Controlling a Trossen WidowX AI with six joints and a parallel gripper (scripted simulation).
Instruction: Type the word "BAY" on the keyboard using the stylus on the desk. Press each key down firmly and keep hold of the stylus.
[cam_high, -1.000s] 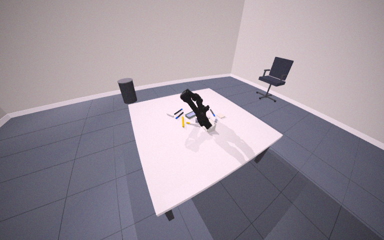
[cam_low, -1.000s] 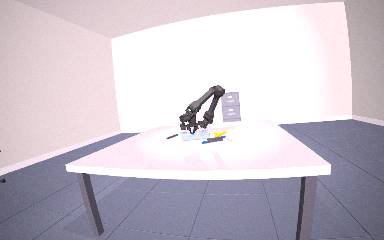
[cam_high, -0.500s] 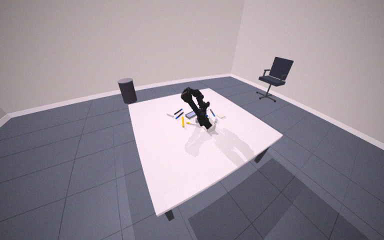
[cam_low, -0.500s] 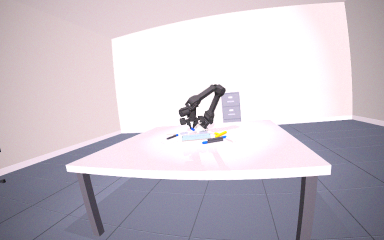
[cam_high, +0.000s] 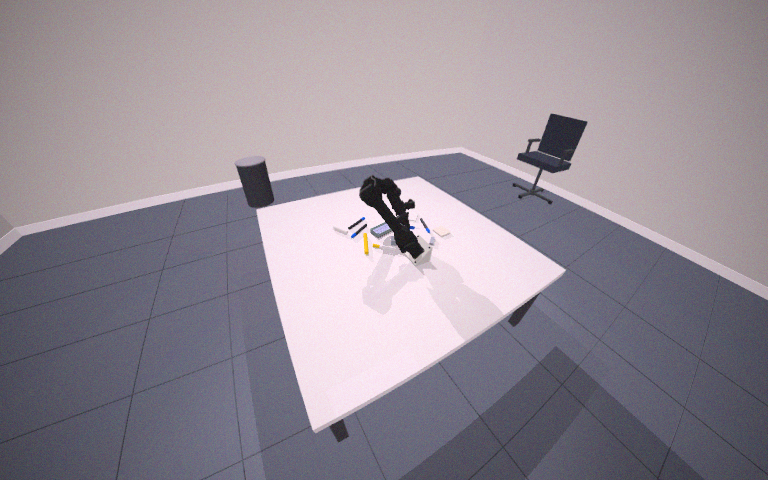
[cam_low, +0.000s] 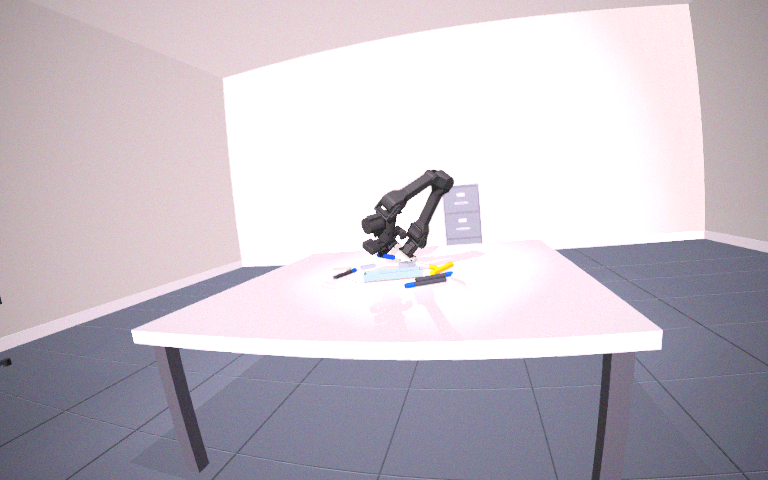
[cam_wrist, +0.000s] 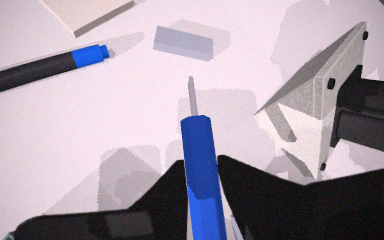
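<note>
Now: gripper tip 10 mm to the left of the blue stylus and 10 mm past it. Also, from my gripper tip: beige pad (200 mm to the right, 60 mm below, 20 mm behind); then white stylus tip (40 mm to the right, 20 mm behind); then grey block (100 mm to the right, 80 mm behind, 60 mm below).
</note>
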